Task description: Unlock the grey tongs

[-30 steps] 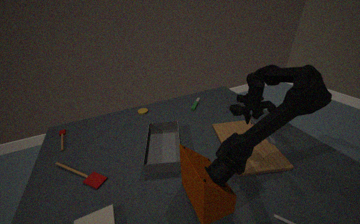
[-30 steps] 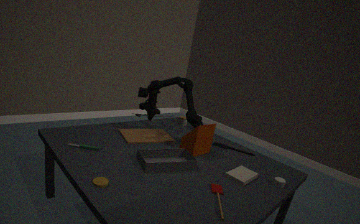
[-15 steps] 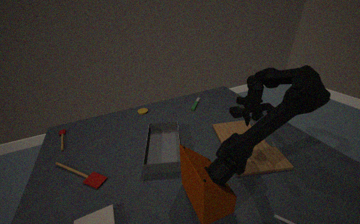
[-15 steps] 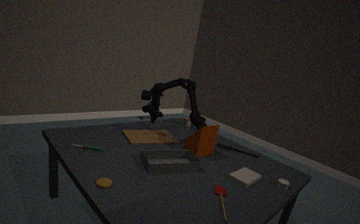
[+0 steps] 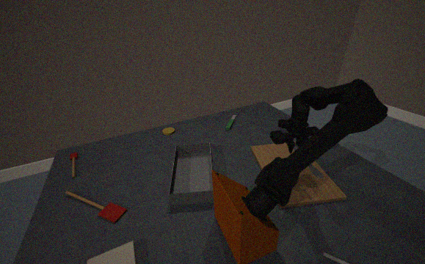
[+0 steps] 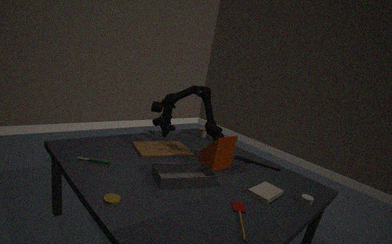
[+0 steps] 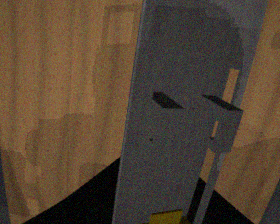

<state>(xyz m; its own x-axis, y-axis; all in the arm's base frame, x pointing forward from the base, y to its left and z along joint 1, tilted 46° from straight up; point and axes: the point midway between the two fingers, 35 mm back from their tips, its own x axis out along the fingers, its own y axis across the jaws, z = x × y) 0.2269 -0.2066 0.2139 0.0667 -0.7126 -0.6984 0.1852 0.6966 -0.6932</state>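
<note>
My gripper tip is now 80 mm above the wooden board. The rest, counted from my gripper tip: white block 220 mm behind, 690 mm to the left, 80 mm below; then grey roasting tin 110 mm ahead, 400 mm to the left, 60 mm below; then yellow lock piece 10 mm ahead, 40 mm above.
</note>
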